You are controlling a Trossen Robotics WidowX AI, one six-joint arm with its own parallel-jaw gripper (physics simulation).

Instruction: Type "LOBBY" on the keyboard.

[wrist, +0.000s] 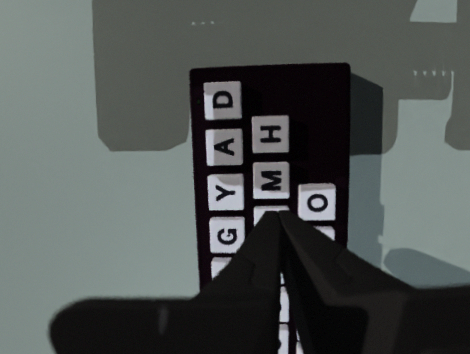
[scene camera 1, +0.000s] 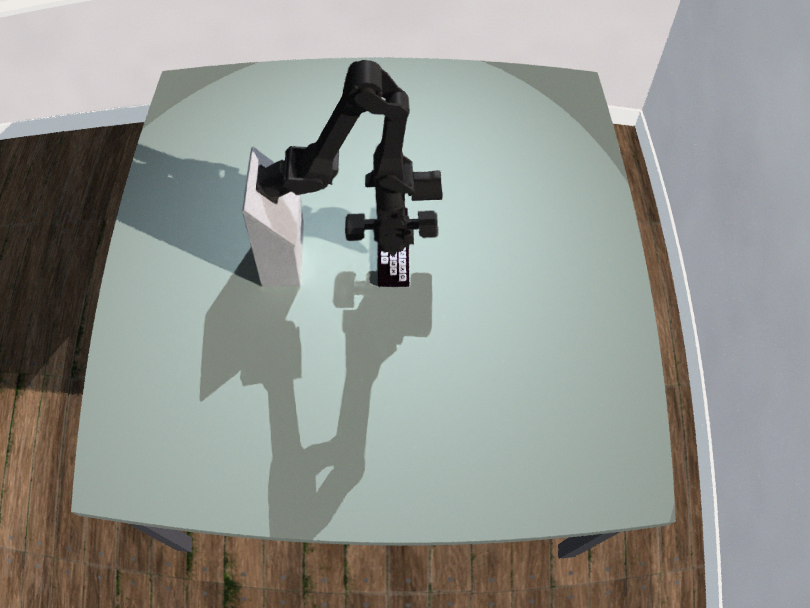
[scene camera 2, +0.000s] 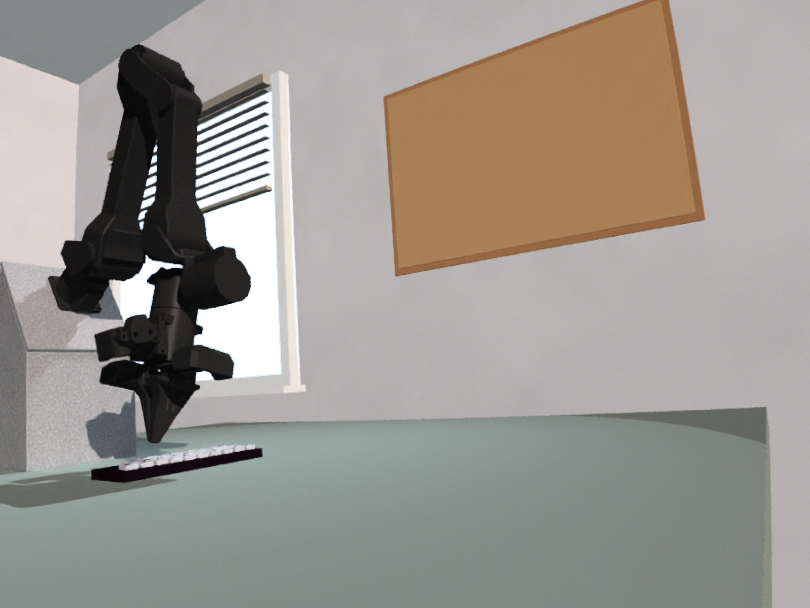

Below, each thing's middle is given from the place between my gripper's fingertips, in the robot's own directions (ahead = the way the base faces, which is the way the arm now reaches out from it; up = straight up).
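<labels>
I see the g key (wrist: 227, 234) 20 mm below my hand, 20 mm ahead of it and 10 mm to the left of it. The y key (wrist: 225, 191) is also 20 mm below my hand and 20 mm ahead of it, yet 10 mm to the right of it. The m key (wrist: 270, 179) is 20 mm below my hand and 10 mm to the right of it, while the o key (wrist: 316, 201) is 20 mm below my hand and 20 mm behind it.
</labels>
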